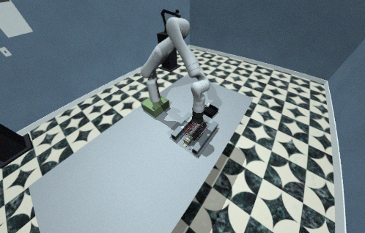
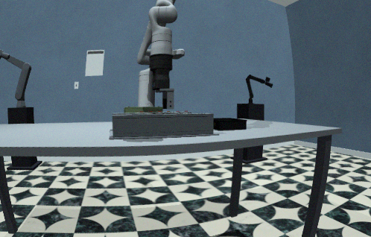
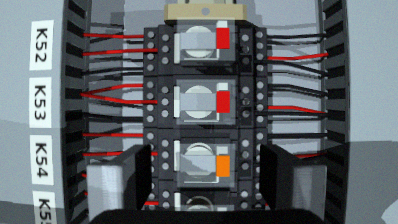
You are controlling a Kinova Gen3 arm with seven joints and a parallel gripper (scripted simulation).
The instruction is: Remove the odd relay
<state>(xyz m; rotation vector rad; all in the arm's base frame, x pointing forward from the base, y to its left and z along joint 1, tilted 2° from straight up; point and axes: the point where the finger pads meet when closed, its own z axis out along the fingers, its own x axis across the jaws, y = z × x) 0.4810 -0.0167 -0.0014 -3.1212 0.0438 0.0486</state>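
Now: the K54 relay 5 cm below my hand. From my hand the other things lie so: K52 relay: 6 cm to the left, 5 cm below; then relay panel: 6 cm below, 4 cm to the right; then K53 relay: 5 cm below, 3 cm to the left.
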